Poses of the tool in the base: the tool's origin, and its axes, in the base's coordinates. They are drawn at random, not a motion.
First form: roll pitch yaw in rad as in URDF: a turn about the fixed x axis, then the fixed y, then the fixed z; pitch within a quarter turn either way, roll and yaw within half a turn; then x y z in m.
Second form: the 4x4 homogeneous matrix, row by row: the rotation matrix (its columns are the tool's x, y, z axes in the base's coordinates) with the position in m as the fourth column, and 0 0 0 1 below. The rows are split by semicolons. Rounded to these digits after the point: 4 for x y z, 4 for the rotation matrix.
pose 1, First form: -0.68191, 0.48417, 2.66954, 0.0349, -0.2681, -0.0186
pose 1, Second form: -0.7883, -0.0917, -0.6085, 0.0349; 0.4025, -0.8249, -0.3970, -0.2681; -0.4655, -0.5578, 0.6871, -0.0186; 0, 0, 0, 1
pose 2, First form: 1.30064, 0.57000, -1.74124, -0.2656, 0.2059, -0.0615
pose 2, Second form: -0.1428, 0.1748, -0.9742, -0.2656; -0.8297, -0.5578, 0.0215, 0.2059; -0.5396, 0.8114, 0.2247, -0.0615; 0, 0, 0, 1
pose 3, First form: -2.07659, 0.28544, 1.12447, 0.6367, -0.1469, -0.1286
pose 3, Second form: 0.4142, 0.3307, -0.8480, 0.6367; 0.8655, -0.4313, 0.2545, -0.1469; -0.2816, -0.8394, -0.4649, -0.1286; 0, 0, 0, 1
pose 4, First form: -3.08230, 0.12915, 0.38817, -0.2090, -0.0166, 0.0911
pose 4, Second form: 0.9179, 0.3708, -0.1414, -0.2090; 0.3753, -0.9269, 0.0062, -0.0166; -0.1288, -0.0588, -0.9899, 0.0911; 0, 0, 0, 1
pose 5, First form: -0.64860, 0.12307, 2.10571, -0.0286, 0.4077, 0.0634
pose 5, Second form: -0.5059, -0.6478, -0.5696, -0.0286; 0.8538, -0.4700, -0.2238, 0.4077; -0.1228, -0.5995, 0.7909, 0.0634; 0, 0, 0, 1
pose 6, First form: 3.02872, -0.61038, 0.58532, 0.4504, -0.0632, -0.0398
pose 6, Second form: 0.6830, 0.4951, 0.5370, 0.4504; 0.4527, -0.8639, 0.2208, -0.0632; 0.5732, 0.0923, -0.8142, -0.0398; 0, 0, 0, 1
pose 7, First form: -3.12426, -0.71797, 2.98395, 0.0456, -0.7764, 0.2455
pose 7, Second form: -0.7438, 0.1457, -0.6523, 0.0456; 0.1182, 0.9892, 0.0861, -0.7764; 0.6579, -0.0131, -0.7530, 0.2455; 0, 0, 0, 1
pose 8, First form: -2.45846, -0.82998, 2.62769, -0.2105, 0.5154, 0.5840
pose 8, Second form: -0.5877, -0.0244, -0.8087, -0.2105; 0.3318, 0.9044, -0.2683, 0.5154; 0.7379, -0.4260, -0.5234, 0.5840; 0, 0, 0, 1
